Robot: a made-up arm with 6 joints. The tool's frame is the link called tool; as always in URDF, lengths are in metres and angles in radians. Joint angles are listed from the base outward. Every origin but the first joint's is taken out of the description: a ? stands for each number. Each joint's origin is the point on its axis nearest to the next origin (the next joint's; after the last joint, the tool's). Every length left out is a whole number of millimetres.
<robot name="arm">
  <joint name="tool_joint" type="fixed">
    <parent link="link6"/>
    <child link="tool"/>
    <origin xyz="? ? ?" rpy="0 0 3.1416"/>
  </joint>
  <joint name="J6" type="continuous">
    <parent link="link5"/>
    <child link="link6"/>
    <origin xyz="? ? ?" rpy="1.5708 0 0"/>
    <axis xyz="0 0 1"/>
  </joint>
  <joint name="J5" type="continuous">
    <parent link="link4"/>
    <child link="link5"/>
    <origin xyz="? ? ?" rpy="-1.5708 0 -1.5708"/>
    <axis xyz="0 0 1"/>
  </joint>
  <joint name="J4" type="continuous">
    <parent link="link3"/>
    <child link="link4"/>
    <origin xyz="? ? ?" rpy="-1.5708 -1.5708 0"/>
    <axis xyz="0 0 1"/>
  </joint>
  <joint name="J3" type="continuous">
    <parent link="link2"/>
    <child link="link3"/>
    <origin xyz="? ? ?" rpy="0 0 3.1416"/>
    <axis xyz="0 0 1"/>
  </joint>
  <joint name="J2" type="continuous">
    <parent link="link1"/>
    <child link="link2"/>
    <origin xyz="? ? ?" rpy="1.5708 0 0"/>
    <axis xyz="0 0 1"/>
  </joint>
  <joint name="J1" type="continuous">
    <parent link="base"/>
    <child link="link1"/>
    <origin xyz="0 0 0.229" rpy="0 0 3.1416"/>
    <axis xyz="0 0 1"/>
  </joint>
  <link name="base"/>
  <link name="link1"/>
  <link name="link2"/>
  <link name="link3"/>
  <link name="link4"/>
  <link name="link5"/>
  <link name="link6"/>
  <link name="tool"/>
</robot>
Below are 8 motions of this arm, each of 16 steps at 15 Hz.
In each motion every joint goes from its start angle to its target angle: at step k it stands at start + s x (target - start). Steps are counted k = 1, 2, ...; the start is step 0. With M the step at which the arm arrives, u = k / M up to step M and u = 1 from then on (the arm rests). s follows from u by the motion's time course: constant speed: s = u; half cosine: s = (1 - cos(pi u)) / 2; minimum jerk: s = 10 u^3 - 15 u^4 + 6 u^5.
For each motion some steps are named. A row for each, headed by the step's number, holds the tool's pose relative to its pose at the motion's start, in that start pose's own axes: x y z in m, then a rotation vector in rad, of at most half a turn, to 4 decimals.
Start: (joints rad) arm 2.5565 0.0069 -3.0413 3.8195 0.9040 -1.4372
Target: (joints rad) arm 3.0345 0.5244 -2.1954 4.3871 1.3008 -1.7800
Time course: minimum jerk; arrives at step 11
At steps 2, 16:
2: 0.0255 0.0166 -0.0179 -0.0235 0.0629 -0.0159
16: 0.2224 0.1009 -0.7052 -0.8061 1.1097 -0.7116

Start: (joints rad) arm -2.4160 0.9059 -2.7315 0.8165 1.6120 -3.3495
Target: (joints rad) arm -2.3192 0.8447 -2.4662 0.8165 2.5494 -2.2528
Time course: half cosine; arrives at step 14
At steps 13, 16:
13: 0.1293 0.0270 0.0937 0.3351 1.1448 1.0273
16: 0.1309 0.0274 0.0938 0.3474 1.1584 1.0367

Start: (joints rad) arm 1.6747 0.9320 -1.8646 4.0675 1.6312 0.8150
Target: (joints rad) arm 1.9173 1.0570 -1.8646 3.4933 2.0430 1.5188
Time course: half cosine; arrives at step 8
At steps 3, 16:
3: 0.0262 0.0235 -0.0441 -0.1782 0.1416 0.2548
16: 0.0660 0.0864 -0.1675 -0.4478 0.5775 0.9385

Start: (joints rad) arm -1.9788 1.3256 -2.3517 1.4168 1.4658 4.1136
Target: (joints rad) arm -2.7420 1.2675 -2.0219 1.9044 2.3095 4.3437
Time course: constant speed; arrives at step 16
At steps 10, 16:
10: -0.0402 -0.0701 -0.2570 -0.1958 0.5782 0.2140
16: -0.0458 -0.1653 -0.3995 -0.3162 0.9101 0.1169

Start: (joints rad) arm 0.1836 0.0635 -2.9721 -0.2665 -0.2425 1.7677
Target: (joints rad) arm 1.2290 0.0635 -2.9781 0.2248 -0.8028 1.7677
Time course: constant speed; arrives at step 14
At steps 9, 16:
9: 0.0610 -0.0174 -0.0385 0.3949 0.1831 0.9535
16: 0.0864 0.0146 -0.0648 0.5537 0.4408 1.4473

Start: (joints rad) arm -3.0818 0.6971 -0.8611 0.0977 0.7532 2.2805
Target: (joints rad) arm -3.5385 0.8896 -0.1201 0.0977 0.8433 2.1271
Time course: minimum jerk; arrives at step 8
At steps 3, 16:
3: 0.0827 0.0361 0.0924 -0.2578 0.1267 0.0694
16: 0.2407 0.2782 0.1963 -1.0293 0.3075 0.1426

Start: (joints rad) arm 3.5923 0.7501 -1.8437 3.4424 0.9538 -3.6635
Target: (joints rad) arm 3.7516 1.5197 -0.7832 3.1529 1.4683 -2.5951
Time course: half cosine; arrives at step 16
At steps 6, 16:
6: -0.2008 -0.0471 -0.2098 0.1843 -0.3555 0.1713
16: -0.2342 0.0946 -0.7602 0.2383 -1.3320 0.5569

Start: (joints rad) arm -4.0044 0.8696 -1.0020 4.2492 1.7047 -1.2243
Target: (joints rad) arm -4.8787 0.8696 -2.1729 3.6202 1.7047 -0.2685
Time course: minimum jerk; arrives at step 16
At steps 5, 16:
5: -0.0453 -0.0143 0.1013 0.1505 -0.0010 0.3288
16: 0.0054 -0.4321 0.4853 0.9966 -0.7752 1.1543

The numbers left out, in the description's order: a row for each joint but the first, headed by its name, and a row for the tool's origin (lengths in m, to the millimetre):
tool: 0 0 0
J6: -0.08 -0.102 0
J5: 0 0 0
J4: 0.082 0.363 0
J3: -0.045 0.24 0
J2: 0 0 0

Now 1 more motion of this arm.
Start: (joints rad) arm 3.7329 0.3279 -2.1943 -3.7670 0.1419 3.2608
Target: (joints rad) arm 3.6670 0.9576 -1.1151 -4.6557 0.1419 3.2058
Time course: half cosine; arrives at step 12
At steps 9, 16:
9: -0.5092 -0.2546 -0.3662 1.2101 -0.9665 -0.4492
16: -0.5277 -0.2758 -0.4769 1.4881 -1.0386 -0.4379

